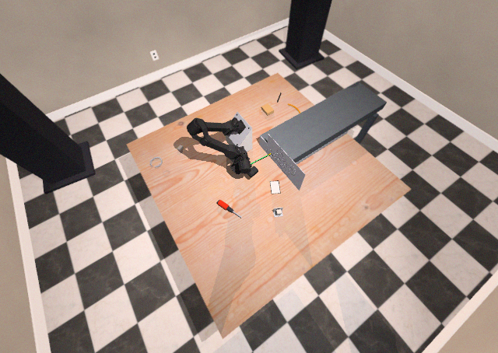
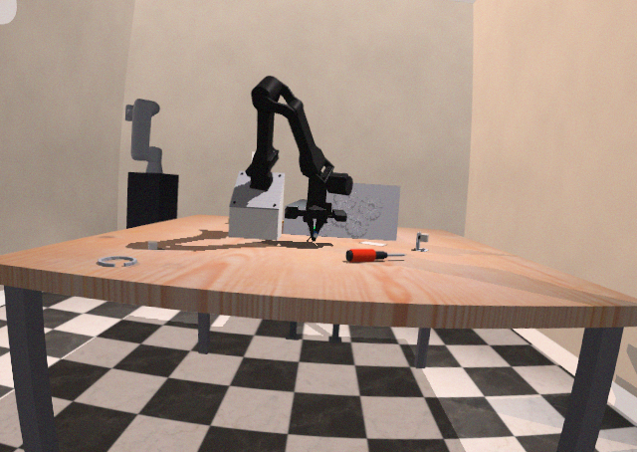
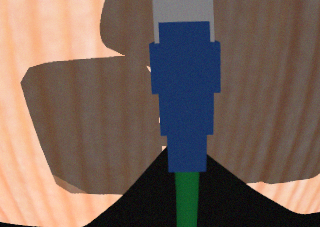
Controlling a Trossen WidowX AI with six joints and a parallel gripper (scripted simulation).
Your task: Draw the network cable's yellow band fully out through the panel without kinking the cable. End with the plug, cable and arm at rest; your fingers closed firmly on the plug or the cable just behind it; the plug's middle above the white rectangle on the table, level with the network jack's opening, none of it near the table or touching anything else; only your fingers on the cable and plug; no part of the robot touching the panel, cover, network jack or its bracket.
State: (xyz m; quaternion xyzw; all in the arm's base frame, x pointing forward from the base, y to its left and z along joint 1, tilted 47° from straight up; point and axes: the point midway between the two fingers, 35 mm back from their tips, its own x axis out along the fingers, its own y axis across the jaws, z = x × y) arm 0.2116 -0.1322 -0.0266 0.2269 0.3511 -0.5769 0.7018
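The white rectangle lies 190 mm ahead of my hand, 100 mm to the left of it and 40 mm below it. The rest, counted from my hand: blue plug (40 mm to the right, 10 mm ahead); then network jack (340 mm ahead, 30 mm to the left); then red screwdriver (200 mm to the right, 190 mm ahead, 30 mm below).
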